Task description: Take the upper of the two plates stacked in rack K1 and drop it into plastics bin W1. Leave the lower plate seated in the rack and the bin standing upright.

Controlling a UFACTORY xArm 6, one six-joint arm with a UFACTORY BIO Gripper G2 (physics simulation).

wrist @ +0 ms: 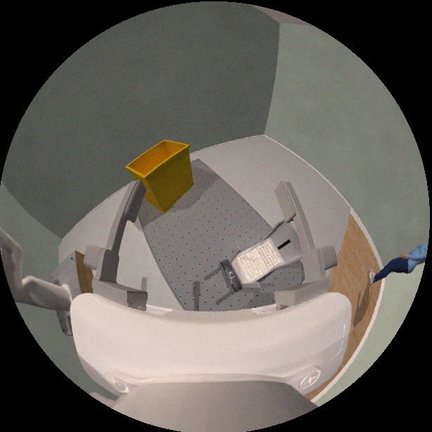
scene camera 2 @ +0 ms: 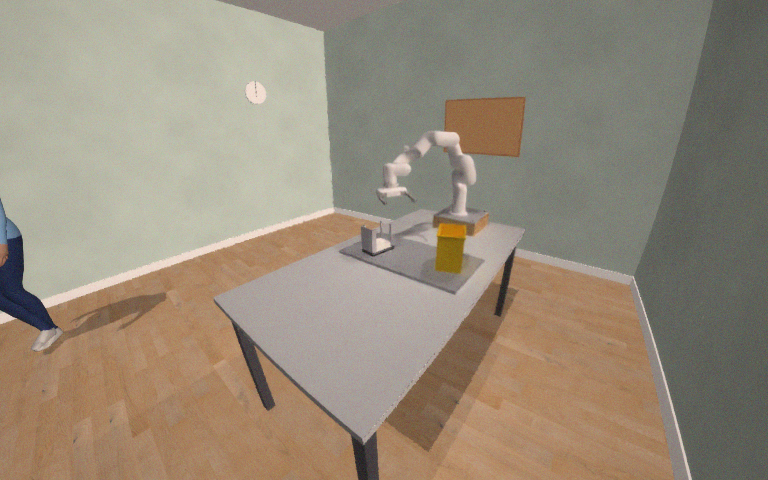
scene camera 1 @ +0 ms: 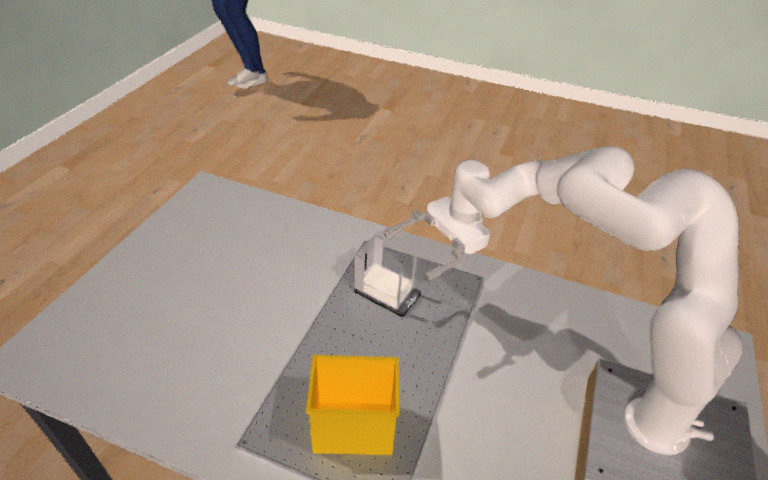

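Pixels of known places: hand, tool point: (scene camera 2: 399,201) (scene camera 1: 412,251); arm's base, link origin: (scene camera 2: 458,213) (scene camera 1: 655,425).
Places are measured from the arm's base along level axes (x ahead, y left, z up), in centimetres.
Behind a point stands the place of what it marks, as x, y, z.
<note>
The upper plate (scene camera 1: 388,277) {65.0, -28.4, -4.0} (wrist: 257,261), white with a grid of wells, lies flat in rack K1 (scene camera 1: 359,274) {72.1, -23.9, -0.3} (scene camera 2: 368,240) {72.6, -27.4, -0.1} (wrist: 231,276), which has a dark base, pale upright guides and a K1 label. The lower plate is mostly hidden under it. Yellow bin W1 (scene camera 1: 352,433) {60.9, 19.6, 0.7} (scene camera 2: 450,251) {70.4, 16.1, 2.3} (wrist: 170,185) stands upright at the other end of the perforated board. My gripper (scene camera 1: 406,256) {57.6, -17.1, 18.9} (scene camera 2: 399,201) {57.6, -17.1, 18.9} (wrist: 211,185) is open and empty, high above the board and apart from the rack. In the wrist view the rack lies right of centre, beside the right finger.
The perforated board (scene camera 1: 362,333) {67.5, -11.5, -8.4} (scene camera 2: 413,263) {70.2, -2.2, -8.4} (wrist: 200,240) lies on the grey table (scene camera 1: 186,294) {117.7, -11.8, -9.7} (scene camera 2: 339,328) {125.3, -4.5, -9.7}. The arm stands on a wooden-sided base block (scene camera 1: 617,430) {7.8, 3.2, -0.3} (scene camera 2: 476,225) {10.8, 15.8, -3.0}. A person (scene camera 1: 240,36) (scene camera 2: 16,271) (wrist: 400,265) stands on the floor beyond the table.
</note>
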